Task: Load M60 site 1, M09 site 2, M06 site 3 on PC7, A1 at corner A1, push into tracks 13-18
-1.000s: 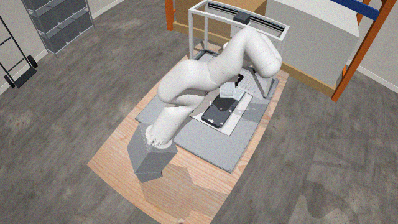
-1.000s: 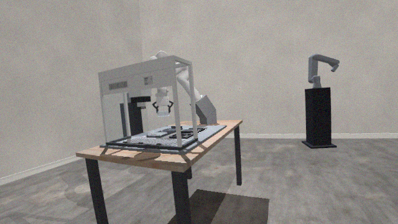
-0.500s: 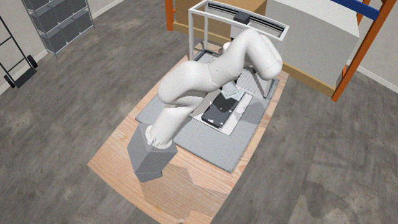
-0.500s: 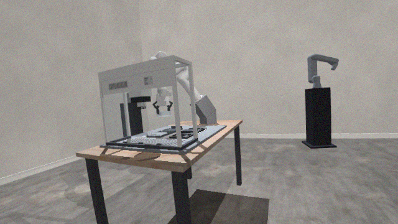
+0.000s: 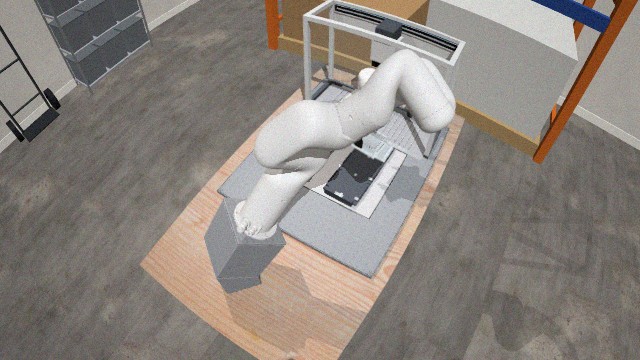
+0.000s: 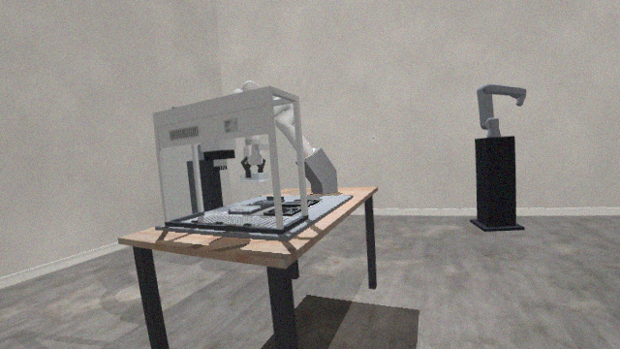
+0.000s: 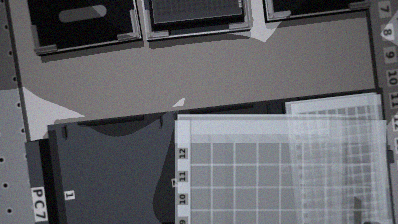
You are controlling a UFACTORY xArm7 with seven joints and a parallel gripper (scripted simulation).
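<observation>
Now: the 96-well plate M06 1 cm below my hand. From my hand the other things lie so: dark plate carrier PC7 (15 cm below, 1 cm behind); then clear plate (15 cm below, 10 cm ahead, 3 cm to the right); then white apron (17 cm below, 8 cm to the left).
</observation>
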